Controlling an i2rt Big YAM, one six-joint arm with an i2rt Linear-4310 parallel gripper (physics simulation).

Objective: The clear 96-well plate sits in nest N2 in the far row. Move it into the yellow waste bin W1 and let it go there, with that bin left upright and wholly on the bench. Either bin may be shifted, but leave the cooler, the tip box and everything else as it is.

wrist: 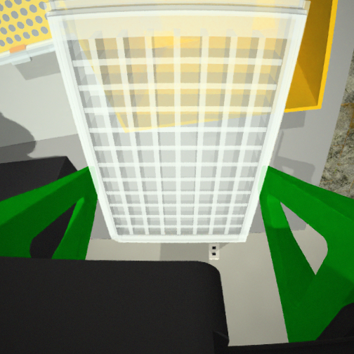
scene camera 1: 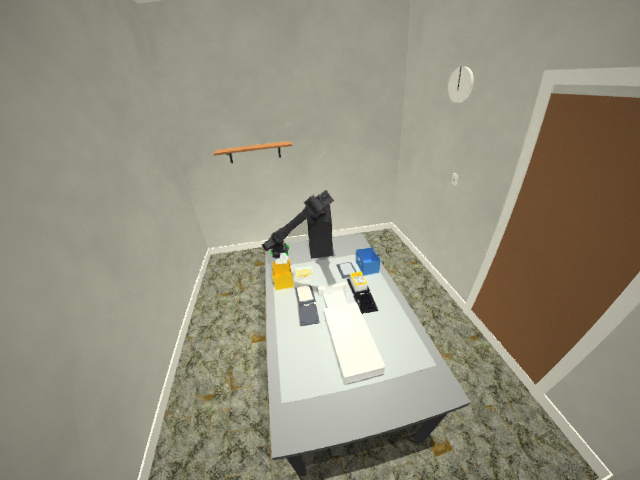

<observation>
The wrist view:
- my gripper: 178, 176
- clear 96-well plate: 177, 115
</observation>
